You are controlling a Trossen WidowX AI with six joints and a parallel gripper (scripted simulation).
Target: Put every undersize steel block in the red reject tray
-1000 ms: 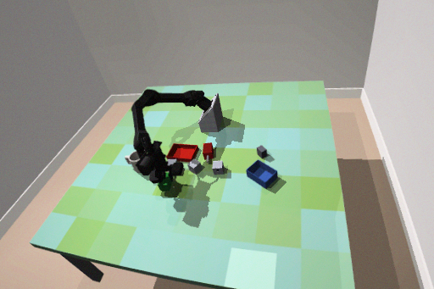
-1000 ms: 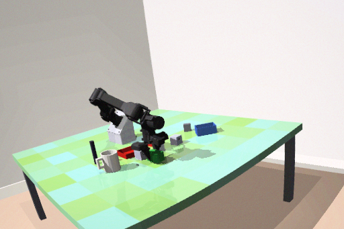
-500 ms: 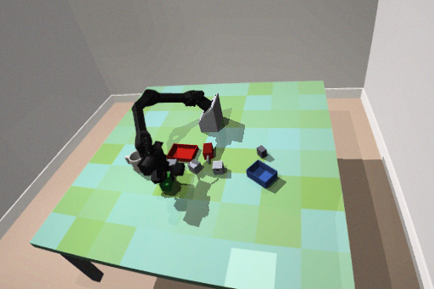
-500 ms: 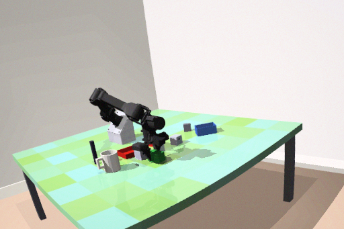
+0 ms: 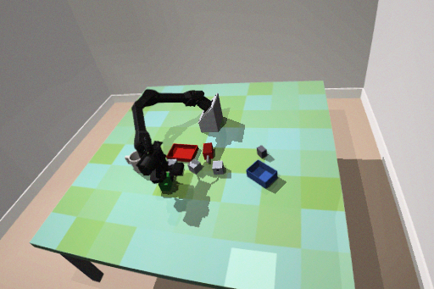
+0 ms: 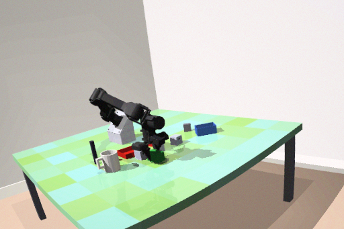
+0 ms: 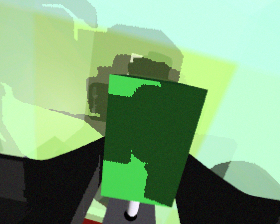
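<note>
Now: the green GO gauge 1 cm behind my gripper tip and 2 cm above it. Round my gripper tip: steel block (10 cm behind, 22 cm to the left, 1 cm above); mug (7 cm behind, 20 cm to the right, 2 cm above); red reject tray (19 cm behind).
</note>
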